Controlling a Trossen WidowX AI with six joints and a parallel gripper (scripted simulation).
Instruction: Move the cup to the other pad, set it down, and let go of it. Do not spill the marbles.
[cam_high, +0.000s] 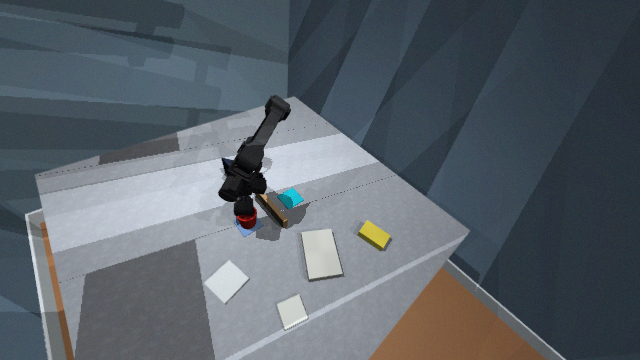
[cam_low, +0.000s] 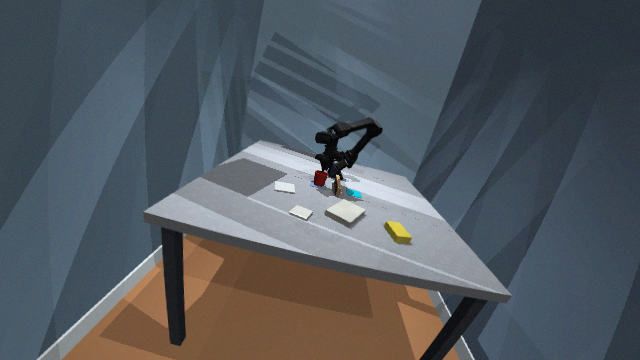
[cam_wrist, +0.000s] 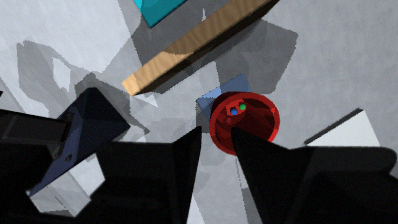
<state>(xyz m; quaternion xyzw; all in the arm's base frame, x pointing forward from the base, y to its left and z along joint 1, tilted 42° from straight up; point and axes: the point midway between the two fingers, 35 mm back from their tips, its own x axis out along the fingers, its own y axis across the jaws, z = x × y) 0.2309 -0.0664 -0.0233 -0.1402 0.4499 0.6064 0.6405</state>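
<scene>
Right now my gripper tip is 40 mm above the cup, 30 mm short of it and 10 mm to the left of it. The rest, counted from my gripper tip: green marble (60 mm below, 50 mm ahead, 10 mm to the right); light blue pad (90 mm below, 30 mm ahead, 10 mm to the right); blue marble (60 mm below, 30 mm ahead, 10 mm to the right).
</scene>
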